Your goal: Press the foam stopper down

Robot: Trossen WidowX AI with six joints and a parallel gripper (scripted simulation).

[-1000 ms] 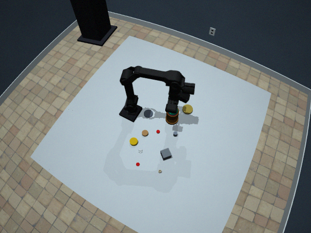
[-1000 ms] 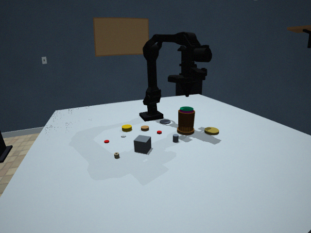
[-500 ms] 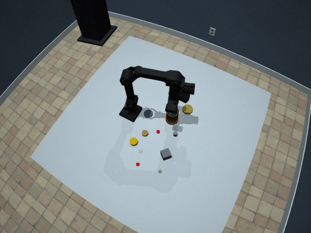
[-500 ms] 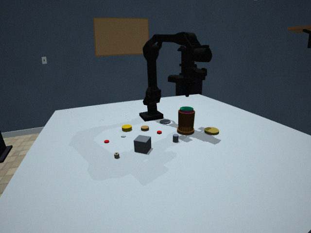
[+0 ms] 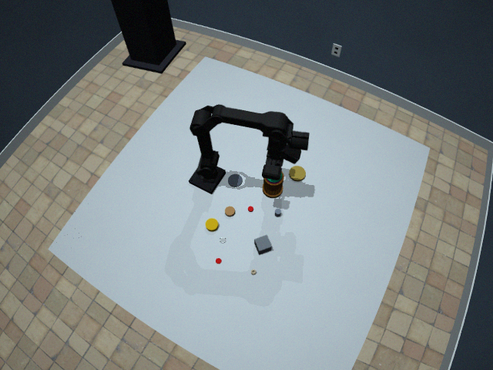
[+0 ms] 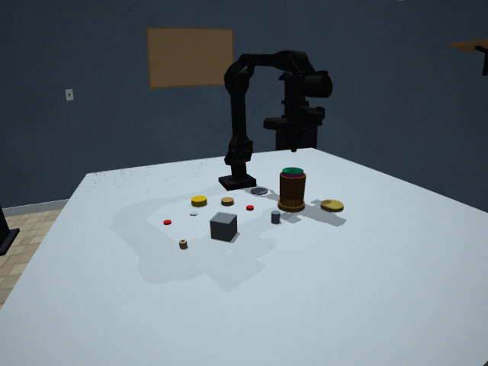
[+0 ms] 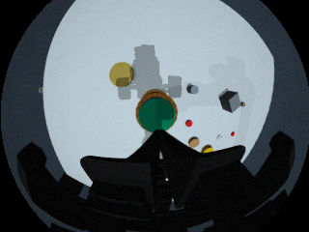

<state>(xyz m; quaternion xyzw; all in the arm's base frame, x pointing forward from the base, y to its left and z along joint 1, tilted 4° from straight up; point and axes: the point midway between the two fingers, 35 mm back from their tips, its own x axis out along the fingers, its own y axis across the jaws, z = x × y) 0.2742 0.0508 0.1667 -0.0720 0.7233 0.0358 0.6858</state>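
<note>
The green foam stopper lies 10 cm below my hand. From my hand the other things lie so: small grey cylinder: 19 cm below, 10 cm to the right, 6 cm ahead; red button: 20 cm below, 12 cm to the right, 5 cm behind; olive disc: 20 cm below, 10 cm to the left, 7 cm ahead.
</note>
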